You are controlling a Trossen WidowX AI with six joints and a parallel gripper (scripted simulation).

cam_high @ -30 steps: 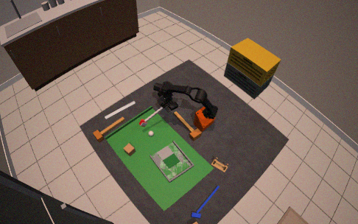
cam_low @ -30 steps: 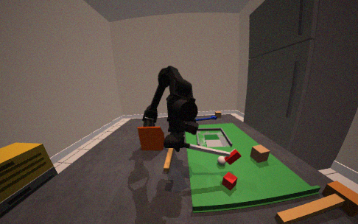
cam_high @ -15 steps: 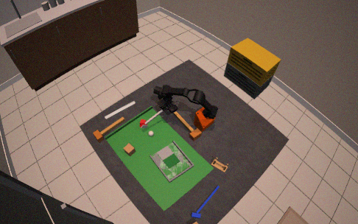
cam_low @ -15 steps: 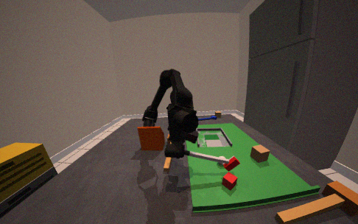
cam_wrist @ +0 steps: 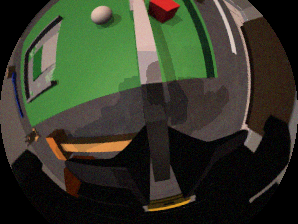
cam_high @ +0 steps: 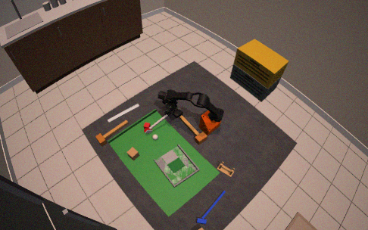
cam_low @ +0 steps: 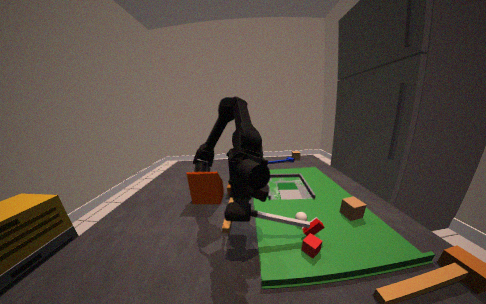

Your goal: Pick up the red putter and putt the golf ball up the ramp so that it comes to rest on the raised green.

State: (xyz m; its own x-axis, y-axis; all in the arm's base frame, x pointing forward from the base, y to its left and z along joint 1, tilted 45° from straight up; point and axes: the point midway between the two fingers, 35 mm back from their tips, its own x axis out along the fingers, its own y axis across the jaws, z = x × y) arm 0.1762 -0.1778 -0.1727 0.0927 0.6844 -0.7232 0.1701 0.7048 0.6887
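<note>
Now: gripper tip 12 cm short of the red putter and 2 cm to the left of it. From my gripper tip the other things lie so: white golf ball (22 cm ahead, 3 cm to the left, 6 cm below); red cube (20 cm ahead, 8 cm to the right, 6 cm below); green mat (30 cm ahead, 18 cm to the left, 8 cm below).
</note>
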